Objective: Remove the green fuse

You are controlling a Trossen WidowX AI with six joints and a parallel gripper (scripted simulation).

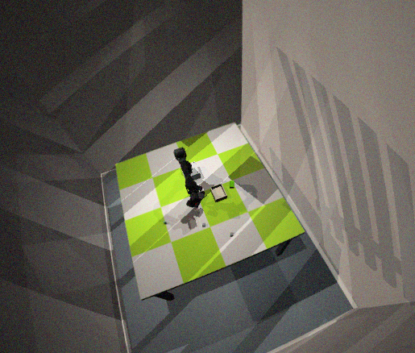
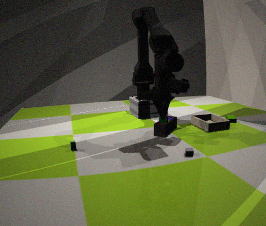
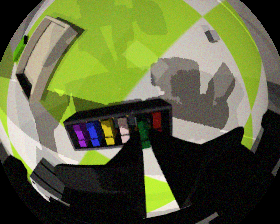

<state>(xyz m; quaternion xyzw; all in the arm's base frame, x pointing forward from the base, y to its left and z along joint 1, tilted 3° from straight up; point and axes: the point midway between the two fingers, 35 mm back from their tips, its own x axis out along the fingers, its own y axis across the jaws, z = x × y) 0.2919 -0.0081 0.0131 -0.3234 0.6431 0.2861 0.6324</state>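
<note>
My gripper tip is 200 mm to the right of the tray, 50 mm above it and 30 mm past it. Also, from my gripper tip: green fuse 10 mm below.
</note>
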